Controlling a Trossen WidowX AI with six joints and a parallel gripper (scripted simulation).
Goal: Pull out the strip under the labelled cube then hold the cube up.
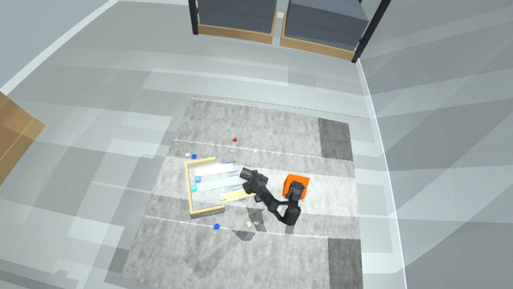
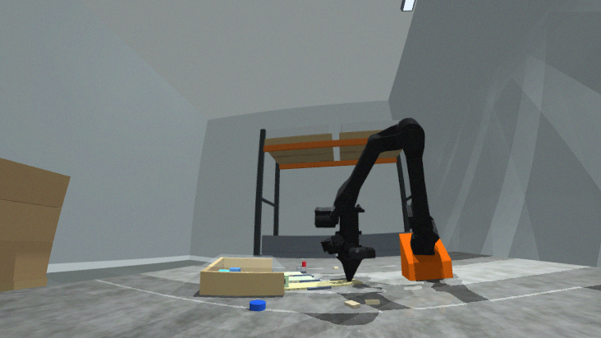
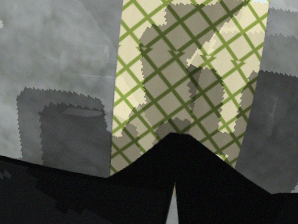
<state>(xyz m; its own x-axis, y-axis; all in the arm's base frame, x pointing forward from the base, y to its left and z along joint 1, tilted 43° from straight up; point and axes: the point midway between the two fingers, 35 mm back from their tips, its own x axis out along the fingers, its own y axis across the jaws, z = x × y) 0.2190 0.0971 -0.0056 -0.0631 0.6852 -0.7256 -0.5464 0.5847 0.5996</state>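
The yellow-green cross-hatched strip is 8 cm ahead of my gripper tip and 5 cm to the left of it. Also, from my gripper tip: labelled cube: 16 cm ahead, 11 cm to the left, 2 cm above; red peg: 23 cm ahead, 30 cm to the right, 1 cm above.
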